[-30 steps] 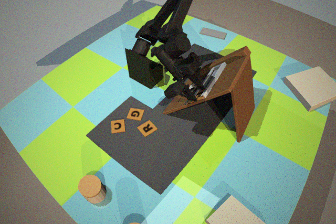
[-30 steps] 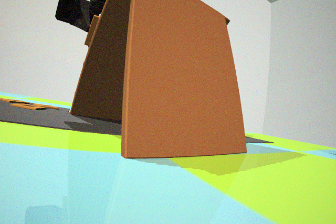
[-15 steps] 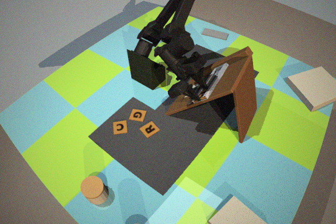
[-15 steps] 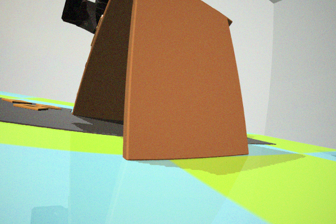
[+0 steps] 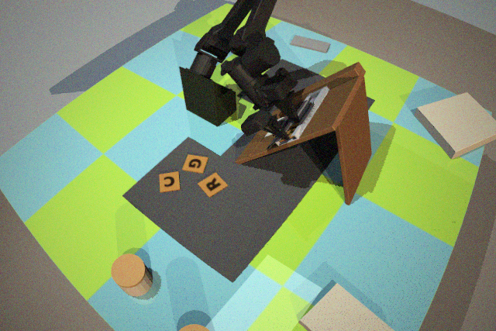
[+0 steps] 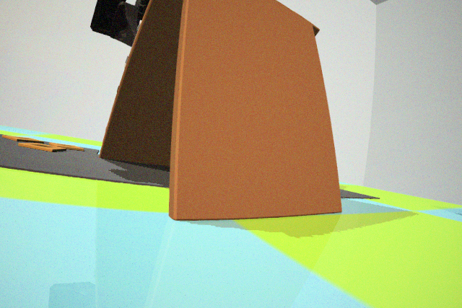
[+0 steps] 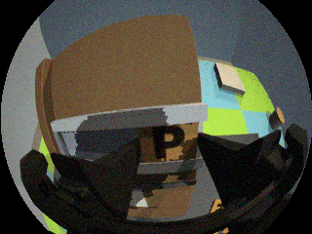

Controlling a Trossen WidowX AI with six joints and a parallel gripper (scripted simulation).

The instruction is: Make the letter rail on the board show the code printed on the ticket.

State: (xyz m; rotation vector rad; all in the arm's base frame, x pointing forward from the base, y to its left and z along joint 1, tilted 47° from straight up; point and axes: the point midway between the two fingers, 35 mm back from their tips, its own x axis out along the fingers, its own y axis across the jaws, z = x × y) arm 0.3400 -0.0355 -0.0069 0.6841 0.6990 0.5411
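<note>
Right now my gripper tip is 90 mm past the white ticket, 80 mm above it and 70 mm to the right of it. Round my gripper tip: dark mat (170 mm below, 160 mm behind, 40 mm to the left); then grey slab (570 mm to the left, 330 mm behind, 160 mm below).
</note>
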